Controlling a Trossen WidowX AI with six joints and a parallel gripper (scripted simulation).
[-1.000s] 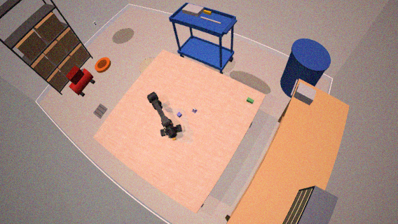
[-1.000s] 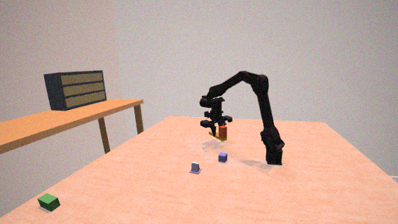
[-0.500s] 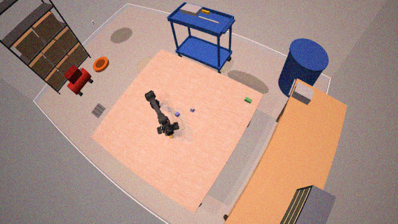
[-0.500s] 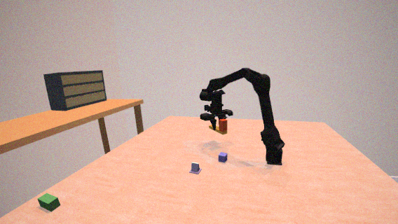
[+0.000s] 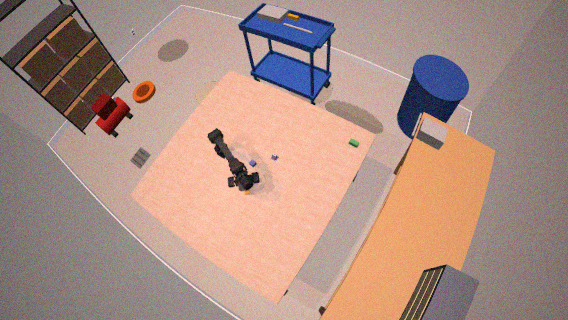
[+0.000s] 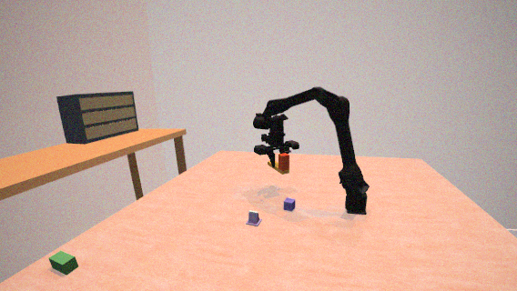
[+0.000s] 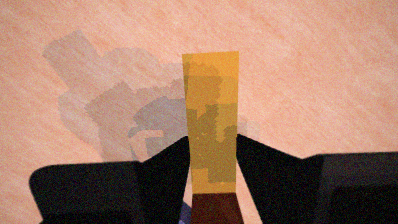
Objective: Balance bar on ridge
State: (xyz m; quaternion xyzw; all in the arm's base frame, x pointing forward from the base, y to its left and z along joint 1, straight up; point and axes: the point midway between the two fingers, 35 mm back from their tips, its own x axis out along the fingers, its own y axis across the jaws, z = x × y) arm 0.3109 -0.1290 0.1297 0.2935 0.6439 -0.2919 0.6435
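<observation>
The purple cube lies 8 cm behind my gripper tip, 17 cm to the left of it and 8 cm below it. Round my gripper tip: green block (43 cm ahead, 63 cm to the left, 8 cm below).
</observation>
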